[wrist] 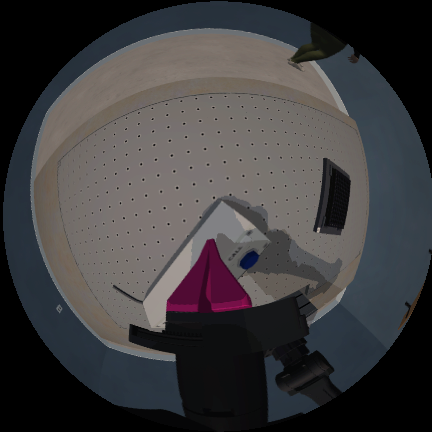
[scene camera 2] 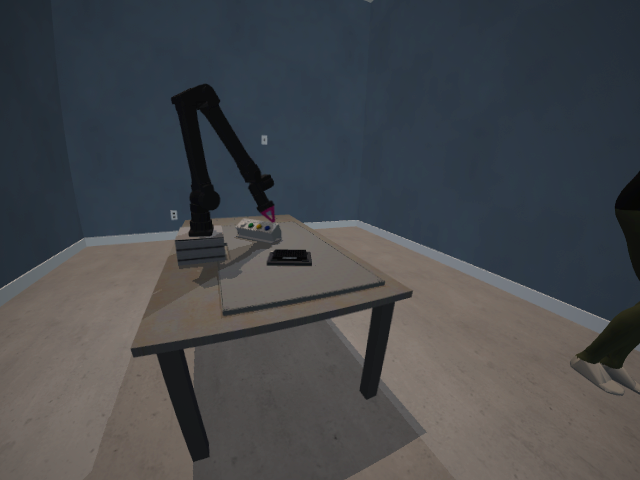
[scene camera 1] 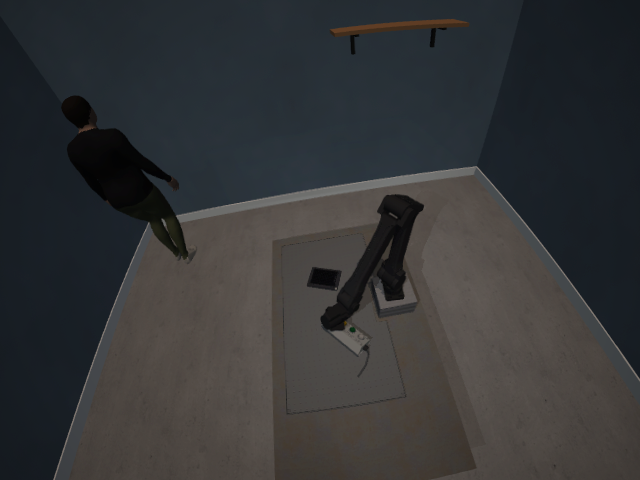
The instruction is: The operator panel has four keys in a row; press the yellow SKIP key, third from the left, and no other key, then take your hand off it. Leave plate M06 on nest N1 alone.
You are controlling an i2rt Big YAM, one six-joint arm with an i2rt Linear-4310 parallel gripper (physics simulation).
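Places are measured from the arm's base along level axes (x ahead, y left, z up), in metres.
Pixels of known places: gripper, fingertip midpoint: (wrist: 211, 242) (scene camera 2: 273, 222); arm's base at its link origin: (scene camera 2: 201, 231) (scene camera 1: 392, 289).
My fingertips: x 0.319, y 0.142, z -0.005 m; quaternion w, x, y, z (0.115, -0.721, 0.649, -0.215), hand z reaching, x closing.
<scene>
Ahead of a thing's pixels: the offset from my fingertips to its top centre. "*": to the spot under its first point.
The white operator panel @[dx -0.075, dy +0.026, dz +0.000 m] (scene camera 1: 347, 338) (scene camera 2: 253, 233) (wrist: 175, 280) lies on the pegboard mat. Its yellow SKIP key @[dx -0.073, dy -0.007, dz -0.009 m] (scene camera 2: 258, 226) (scene camera 1: 345, 323) shows beside the green key @[dx -0.108, dy +0.028, dz -0.009 m] (scene camera 2: 250, 225) (scene camera 1: 352, 329) and the blue CALL key @[dx -0.038, dy -0.043, dz -0.009 m] (scene camera 2: 267, 227) (wrist: 249, 260). In the wrist view the fingers hide the yellow and green keys. My gripper (scene camera 2: 272, 221) (wrist: 211, 242) is shut and empty, its magenta tips together just above the panel near its blue-key end; contact cannot be told. A dark plate on its nest @[* dx +0.008, dy -0.295, dz -0.065 m] (scene camera 1: 324, 277) (scene camera 2: 289, 256) (wrist: 336, 197) sits apart from the panel; its label is not readable.
The arm's base stands on a grey block stack (scene camera 1: 395, 304) (scene camera 2: 200, 248) beside the mat. A cable @[* dx -0.161, dy +0.160, dz -0.077 m] (scene camera 1: 367, 361) (wrist: 127, 295) leaves the panel's far end. A person (scene camera 1: 111, 165) (wrist: 320, 45) stands on the floor away from the table (scene camera 2: 279, 322).
</scene>
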